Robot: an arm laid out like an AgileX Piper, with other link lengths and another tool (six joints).
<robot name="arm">
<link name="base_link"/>
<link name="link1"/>
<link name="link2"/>
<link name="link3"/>
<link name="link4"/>
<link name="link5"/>
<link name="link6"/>
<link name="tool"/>
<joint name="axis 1" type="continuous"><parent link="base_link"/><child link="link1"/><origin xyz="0 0 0.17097" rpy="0 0 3.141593"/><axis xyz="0 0 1"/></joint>
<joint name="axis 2" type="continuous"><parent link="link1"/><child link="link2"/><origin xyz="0 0 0" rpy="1.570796 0 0"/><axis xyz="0 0 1"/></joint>
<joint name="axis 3" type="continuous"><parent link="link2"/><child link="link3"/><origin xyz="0.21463 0.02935 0" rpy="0 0 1.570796"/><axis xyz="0 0 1"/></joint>
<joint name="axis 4" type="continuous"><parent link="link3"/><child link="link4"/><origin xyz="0.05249 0.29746 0" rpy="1.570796 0 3.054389"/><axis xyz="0 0 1"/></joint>
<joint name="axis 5" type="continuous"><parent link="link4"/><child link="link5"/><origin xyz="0 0 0" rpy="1.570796 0 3.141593"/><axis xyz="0 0 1"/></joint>
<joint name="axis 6" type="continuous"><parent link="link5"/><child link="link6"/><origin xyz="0 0.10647 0" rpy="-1.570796 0 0"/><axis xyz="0 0 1"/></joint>
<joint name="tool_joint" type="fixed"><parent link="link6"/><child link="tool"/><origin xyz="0.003 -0.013 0.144" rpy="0.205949 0 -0.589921"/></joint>
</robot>
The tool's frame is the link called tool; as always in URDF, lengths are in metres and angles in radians. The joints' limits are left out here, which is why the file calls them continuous.
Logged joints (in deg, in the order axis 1, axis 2, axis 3, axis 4, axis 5, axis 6), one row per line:
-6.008 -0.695 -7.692 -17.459 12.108 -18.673
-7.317 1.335 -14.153 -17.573 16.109 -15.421
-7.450 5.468 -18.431 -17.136 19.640 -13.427
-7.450 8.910 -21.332 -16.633 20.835 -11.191
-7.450 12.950 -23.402 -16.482 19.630 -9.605
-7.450 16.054 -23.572 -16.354 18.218 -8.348
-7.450 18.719 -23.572 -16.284 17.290 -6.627
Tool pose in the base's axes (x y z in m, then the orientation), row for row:
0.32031 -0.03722 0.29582 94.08 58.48 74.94
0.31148 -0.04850 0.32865 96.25 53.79 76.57
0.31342 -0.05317 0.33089 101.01 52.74 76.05
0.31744 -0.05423 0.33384 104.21 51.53 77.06
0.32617 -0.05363 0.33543 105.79 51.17 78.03
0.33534 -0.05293 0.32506 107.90 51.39 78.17
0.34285 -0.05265 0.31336 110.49 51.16 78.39
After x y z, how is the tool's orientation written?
As a rotation vector, in degrees.
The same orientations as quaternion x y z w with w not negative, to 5 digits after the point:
0.64690 0.40211 0.51529 0.39280
0.66059 0.36917 0.52552 0.38880
0.68600 0.35818 0.51649 0.36653
0.70092 0.34659 0.51831 0.34632
0.70707 0.34201 0.52153 0.33329
0.71612 0.34107 0.51880 0.31890
0.72730 0.33676 0.51600 0.30227

